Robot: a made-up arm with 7 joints. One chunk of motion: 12 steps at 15 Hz.
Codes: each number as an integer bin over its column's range. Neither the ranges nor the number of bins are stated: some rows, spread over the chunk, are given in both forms.
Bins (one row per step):
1: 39 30 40 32 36 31 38
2: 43 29 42 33 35 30 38
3: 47 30 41 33 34 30 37
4: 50 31 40 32 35 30 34
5: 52 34 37 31 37 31 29
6: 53 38 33 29 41 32 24
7: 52 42 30 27 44 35 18
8: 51 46 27 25 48 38 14
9: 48 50 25 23 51 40 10
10: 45 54 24 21 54 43 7
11: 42 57 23 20 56 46 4
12: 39 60 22 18 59 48 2
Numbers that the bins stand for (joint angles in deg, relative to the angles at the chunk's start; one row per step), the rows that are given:
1: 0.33 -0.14 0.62 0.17 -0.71 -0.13 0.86
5: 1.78 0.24 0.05 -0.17 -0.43 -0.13 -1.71
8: 1.67 1.38 -1.86 -2.27 2.71 1.65 -6.00
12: 0.33 2.71 -2.81 -4.71 5.86 4.19 -9.43
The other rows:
2: 0.78 -0.24 1.00 0.52 -1.00 -0.38 0.86
3: 1.22 -0.14 0.81 0.52 -1.29 -0.38 0.57
4: 1.56 -0.05 0.62 0.17 -1.00 -0.38 -0.29
6: 1.89 0.62 -0.71 -0.87 0.71 0.13 -3.14
7: 1.78 1.00 -1.29 -1.57 1.57 0.89 -4.86
9: 1.33 1.76 -2.24 -2.97 3.57 2.16 -7.14
10: 1.00 2.14 -2.43 -3.67 4.43 2.92 -8.00
11: 0.67 2.43 -2.62 -4.02 5.00 3.68 -8.86

